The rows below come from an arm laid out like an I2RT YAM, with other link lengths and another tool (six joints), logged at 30 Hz.
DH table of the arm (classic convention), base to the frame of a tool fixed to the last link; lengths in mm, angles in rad. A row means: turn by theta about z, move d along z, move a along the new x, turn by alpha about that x. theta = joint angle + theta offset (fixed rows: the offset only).
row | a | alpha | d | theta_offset
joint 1 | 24.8 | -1.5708 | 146.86 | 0
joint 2 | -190.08 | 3.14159 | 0 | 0
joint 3 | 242.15 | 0 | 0 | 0.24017
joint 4 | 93.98 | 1.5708 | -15.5 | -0.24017
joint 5 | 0 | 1.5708 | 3.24 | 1.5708
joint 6 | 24.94 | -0.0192 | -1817.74 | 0.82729
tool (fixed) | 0 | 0 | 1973.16 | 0
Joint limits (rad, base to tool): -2.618..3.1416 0..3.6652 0..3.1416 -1.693..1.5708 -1.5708..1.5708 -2.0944..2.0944
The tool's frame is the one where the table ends.
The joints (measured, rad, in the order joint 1, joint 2, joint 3, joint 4, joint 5, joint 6), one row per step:
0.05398, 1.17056, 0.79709, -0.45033, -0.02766, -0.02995
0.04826, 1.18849, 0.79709, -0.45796, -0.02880, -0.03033
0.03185, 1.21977, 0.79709, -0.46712, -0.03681, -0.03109
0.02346, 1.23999, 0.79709, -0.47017, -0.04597, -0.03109
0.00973, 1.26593, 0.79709, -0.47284, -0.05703, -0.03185
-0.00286, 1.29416, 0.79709, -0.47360, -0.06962, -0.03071
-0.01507, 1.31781, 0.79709, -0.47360, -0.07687, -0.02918
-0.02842, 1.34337, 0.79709, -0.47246, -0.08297, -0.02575
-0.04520, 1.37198, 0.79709, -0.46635, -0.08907, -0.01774
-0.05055, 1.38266, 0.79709, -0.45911, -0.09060, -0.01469
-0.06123, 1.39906, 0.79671, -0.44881, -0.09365, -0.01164
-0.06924, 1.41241, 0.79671, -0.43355, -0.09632, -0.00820
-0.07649, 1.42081, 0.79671, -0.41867, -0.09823, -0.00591
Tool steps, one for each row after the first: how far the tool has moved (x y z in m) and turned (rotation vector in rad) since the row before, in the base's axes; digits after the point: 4 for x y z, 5 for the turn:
-0.0028, -0.0018, -0.0063, -0.00071, 0.02555, -0.00467
-0.0041, -0.0042, -0.0103, 0.00401, 0.04061, -0.01066
-0.0023, -0.0013, -0.0061, 0.00654, 0.02346, -0.00271
-0.0028, -0.0027, -0.0076, 0.00792, 0.02871, -0.00649
-0.0029, -0.0019, -0.0079, 0.01084, 0.02910, -0.00626
-0.0023, -0.0025, -0.0065, 0.00709, 0.02370, -0.00946
-0.0024, -0.0029, -0.0069, 0.00752, 0.02454, -0.01298
-0.0017, -0.0037, -0.0072, 0.01019, 0.02283, -0.02048
0.0005, -0.0013, -0.0023, 0.00303, 0.00357, -0.00720
0.0004, -0.0026, -0.0037, 0.00453, 0.00652, -0.01179
0.0020, -0.0020, -0.0024, 0.00391, -0.00184, -0.00965
0.0025, -0.0020, -0.0010, 0.00233, -0.00644, -0.00827

